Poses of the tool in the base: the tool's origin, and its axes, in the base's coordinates. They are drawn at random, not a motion.
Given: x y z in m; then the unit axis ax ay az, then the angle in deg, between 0 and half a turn.
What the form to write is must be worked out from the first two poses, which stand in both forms.
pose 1, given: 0.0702, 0.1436, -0.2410, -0.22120, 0.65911, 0.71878, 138.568
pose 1, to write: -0.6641, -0.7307, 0.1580, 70.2; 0.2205, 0.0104, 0.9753, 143.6; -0.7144, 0.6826, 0.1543, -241.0; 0, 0, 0, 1
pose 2, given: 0.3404, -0.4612, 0.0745, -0.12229, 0.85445, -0.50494, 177.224
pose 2, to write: -0.9689, -0.1844, 0.1648, 340.4; -0.2333, 0.4605, -0.8565, -461.2; 0.0820, -0.8683, -0.4892, 74.5; 0, 0, 0, 1
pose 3, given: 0.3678, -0.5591, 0.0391, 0.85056, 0.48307, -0.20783, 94.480
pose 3, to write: 0.7018, 0.6502, 0.2910, 367.8; 0.2358, 0.1735, -0.9562, -559.1; -0.6722, 0.7397, -0.0315, 39.1; 0, 0, 0, 1
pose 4, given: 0.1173, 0.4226, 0.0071, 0.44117, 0.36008, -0.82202, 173.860
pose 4, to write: -0.6061, 0.4047, -0.6847, 117.3; 0.2289, -0.7357, -0.6375, 422.6; -0.7617, -0.5431, 0.3533, 7.1; 0, 0, 0, 1
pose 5, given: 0.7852, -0.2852, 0.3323, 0.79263, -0.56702, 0.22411, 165.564
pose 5, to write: 0.2683, -0.9406, 0.2083, 785.2; -0.8288, -0.3356, -0.4477, -285.2; 0.4910, -0.0525, -0.8696, 332.3; 0, 0, 0, 1
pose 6, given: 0.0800, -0.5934, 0.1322, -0.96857, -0.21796, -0.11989, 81.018
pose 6, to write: 0.9478, 0.2966, -0.1173, 80.0; 0.0597, 0.1962, 0.9787, -593.4; 0.3133, -0.9346, 0.1683, 132.2; 0, 0, 0, 1
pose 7, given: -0.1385, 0.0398, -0.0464, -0.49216, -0.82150, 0.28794, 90.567
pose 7, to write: 0.2347, 0.1204, -0.9646, -138.5; 0.6962, 0.6716, 0.2533, 39.8; 0.6783, -0.7310, 0.0738, -46.4; 0, 0, 0, 1
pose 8, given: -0.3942, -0.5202, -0.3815, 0.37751, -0.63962, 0.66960, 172.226
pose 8, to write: -0.7071, -0.5713, 0.4167, -394.2; -0.3901, -0.1763, -0.9037, -520.2; 0.5898, -0.8016, -0.0982, -381.5; 0, 0, 0, 1
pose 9, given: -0.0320, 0.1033, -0.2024, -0.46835, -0.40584, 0.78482, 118.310
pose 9, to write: -0.1509, -0.4107, -0.8992, -32.0; 0.9712, -0.2314, -0.0572, 103.3; -0.1846, -0.8819, 0.4338, -202.4; 0, 0, 0, 1
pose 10, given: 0.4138, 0.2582, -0.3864, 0.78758, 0.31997, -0.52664, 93.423
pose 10, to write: 0.5976, 0.7927, -0.1201, 413.8; -0.2587, 0.0488, -0.9647, 258.2; -0.7589, 0.6076, 0.2342, -386.4; 0, 0, 0, 1
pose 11, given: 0.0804, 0.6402, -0.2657, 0.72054, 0.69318, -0.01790, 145.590
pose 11, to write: 0.1225, 0.9216, 0.3682, 80.4; 0.9014, 0.0519, -0.4298, 640.2; -0.4153, 0.3845, -0.8244, -265.7; 0, 0, 0, 1
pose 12, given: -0.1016, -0.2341, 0.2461, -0.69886, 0.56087, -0.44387, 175.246
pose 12, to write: -0.0214, -0.7458, 0.6658, -101.6; -0.8194, -0.3685, -0.4391, -234.1; 0.5729, -0.5550, -0.6032, 246.1; 0, 0, 0, 1
